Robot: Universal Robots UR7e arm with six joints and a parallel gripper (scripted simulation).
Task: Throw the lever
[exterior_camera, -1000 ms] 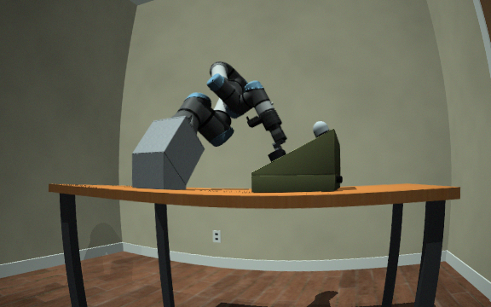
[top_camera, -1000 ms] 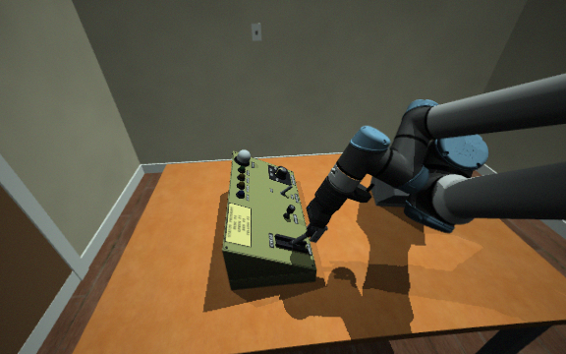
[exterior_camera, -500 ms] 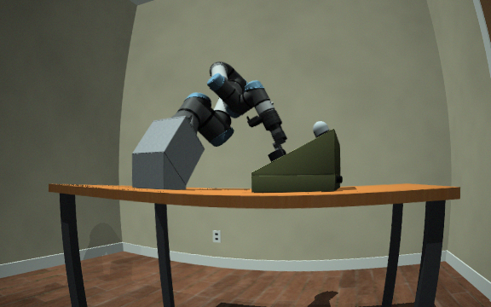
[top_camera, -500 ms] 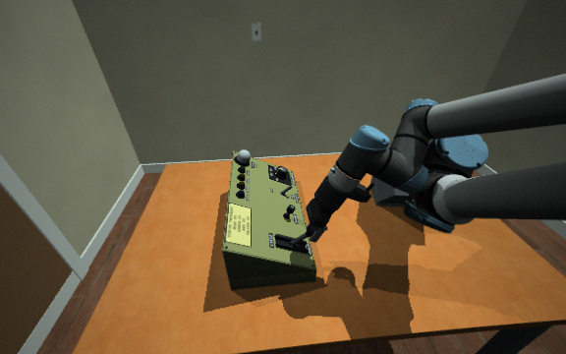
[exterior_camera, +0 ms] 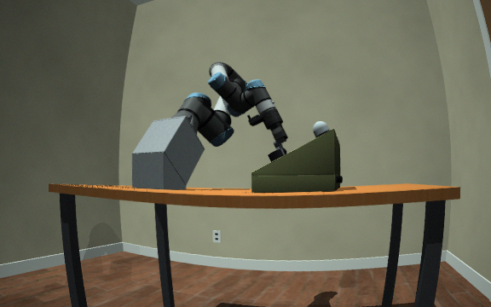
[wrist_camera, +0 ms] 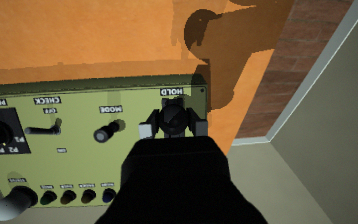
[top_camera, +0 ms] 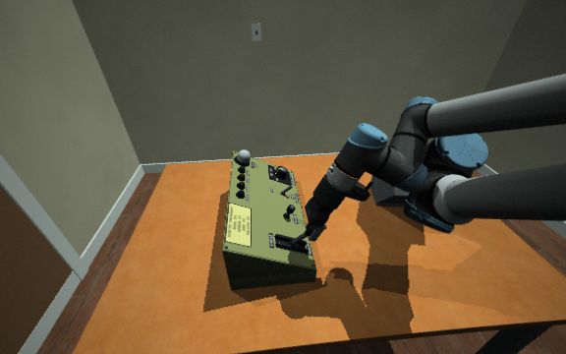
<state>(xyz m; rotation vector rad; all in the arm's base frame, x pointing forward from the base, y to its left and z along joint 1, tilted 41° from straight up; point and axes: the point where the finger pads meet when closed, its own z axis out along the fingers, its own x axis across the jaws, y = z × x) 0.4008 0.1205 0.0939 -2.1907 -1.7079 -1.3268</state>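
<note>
The mode knob lies 120 mm to the right of my hand, 50 mm ahead of it and 30 mm below it. Round my hand: rotary program selector: 360 mm to the right, 60 mm ahead, 30 mm below; olive green console: 180 mm to the right, 90 mm ahead, 60 mm below; check toggle switch: 240 mm to the right, 50 mm ahead, 40 mm below.
</note>
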